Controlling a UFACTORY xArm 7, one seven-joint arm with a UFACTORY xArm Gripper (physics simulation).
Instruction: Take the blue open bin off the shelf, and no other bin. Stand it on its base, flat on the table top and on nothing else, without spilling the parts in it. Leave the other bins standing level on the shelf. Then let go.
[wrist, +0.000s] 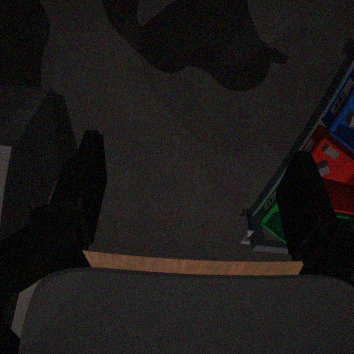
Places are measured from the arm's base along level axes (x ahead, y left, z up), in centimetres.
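Where they show: gripper, fingertip midpoint: (197, 162).
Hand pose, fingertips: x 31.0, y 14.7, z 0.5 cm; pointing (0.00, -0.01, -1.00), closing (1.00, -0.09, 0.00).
Observation:
Each offset is from my fingertips to the centre of the thing. "pt": to the spot under its first point.
The blue bin @[pt dx +23.5, dy -13.6, dz -22.0 cm] (344, 129) shows in part at the right edge of the wrist view, with a grey part in it. It is in the shelf @[pt dx +16.1, dy -36.6, dz -15.7 cm] (270, 248) beside the red bin @[dx +26.2, dy -20.9, dz -19.9 cm] (336, 161), which holds grey parts. The green bin @[pt dx +16.8, dy -35.0, dz -20.6 cm] (272, 221) is at the near end of the row, partly hidden by the right finger. My gripper (197, 162) is open and empty. Its right finger overlaps the red and green bins in the view; the blue bin is to the right of and beyond that finger. The height between fingers and bins cannot be told.
A wooden strip (195, 265), probably part of the table, shows below the fingers, partly hidden by the gripper body. Dark grey floor lies between the fingers, with the arm's shadow at the top. A dark block-like shape (27, 127) stands at the left edge.

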